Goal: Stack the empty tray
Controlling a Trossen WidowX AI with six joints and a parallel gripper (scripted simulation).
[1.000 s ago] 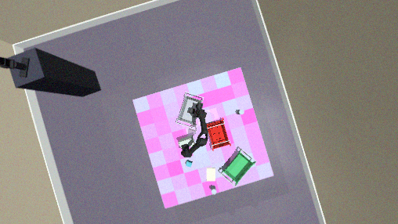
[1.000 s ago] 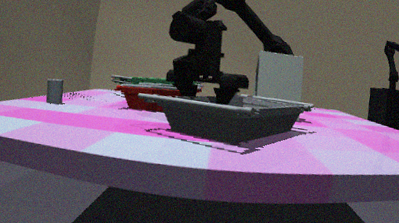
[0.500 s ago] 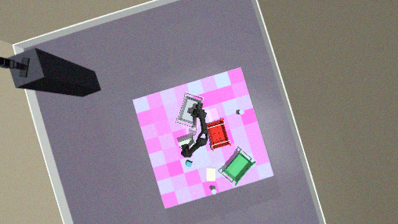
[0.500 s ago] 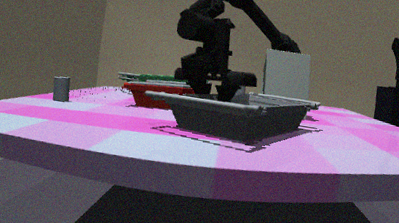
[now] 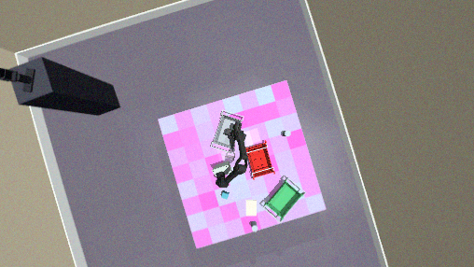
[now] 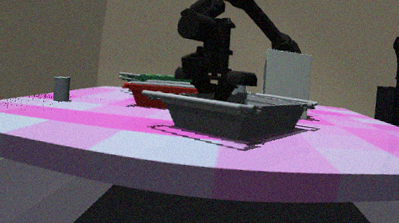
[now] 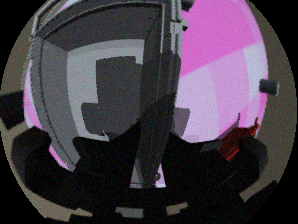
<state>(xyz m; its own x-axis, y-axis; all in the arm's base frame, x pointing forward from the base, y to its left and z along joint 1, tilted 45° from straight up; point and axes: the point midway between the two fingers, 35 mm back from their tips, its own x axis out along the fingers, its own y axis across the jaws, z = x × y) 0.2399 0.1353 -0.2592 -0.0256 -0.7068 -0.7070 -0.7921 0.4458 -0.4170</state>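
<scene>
Right now the grey tray is 60 mm behind my gripper tip, 50 mm to the left of it and 30 mm above it. The rest, counted from my gripper tip: cream slab 710 mm to the right, 100 mm behind, 10 mm below; cyan block 500 mm to the right, 290 mm behind, 10 mm above.
</scene>
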